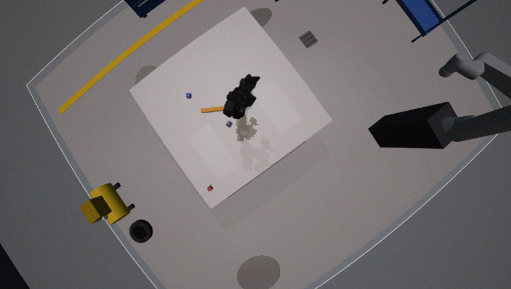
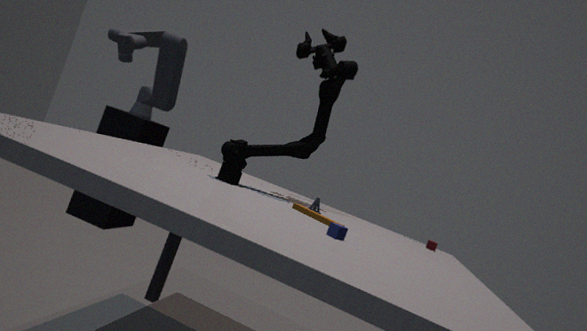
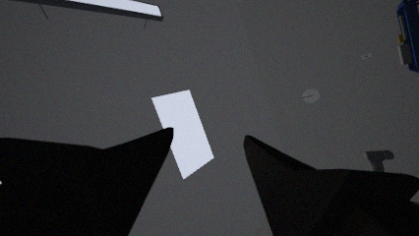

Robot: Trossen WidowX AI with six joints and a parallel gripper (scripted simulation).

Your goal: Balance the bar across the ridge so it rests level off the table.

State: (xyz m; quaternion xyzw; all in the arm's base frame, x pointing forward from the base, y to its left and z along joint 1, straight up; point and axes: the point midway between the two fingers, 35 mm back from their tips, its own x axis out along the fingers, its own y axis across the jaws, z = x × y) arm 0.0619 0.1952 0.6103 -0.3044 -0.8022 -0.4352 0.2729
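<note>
The orange bar lies 29 cm ahead of my gripper tip, 23 cm to the right of it and 63 cm below it. Also, from my gripper tip: ridge 25 cm ahead, 5 cm to the right, 58 cm below; then blue cube 39 cm ahead, 45 cm to the right, 62 cm below; then red cube 70 cm ahead, 30 cm to the left, 62 cm below.
</note>
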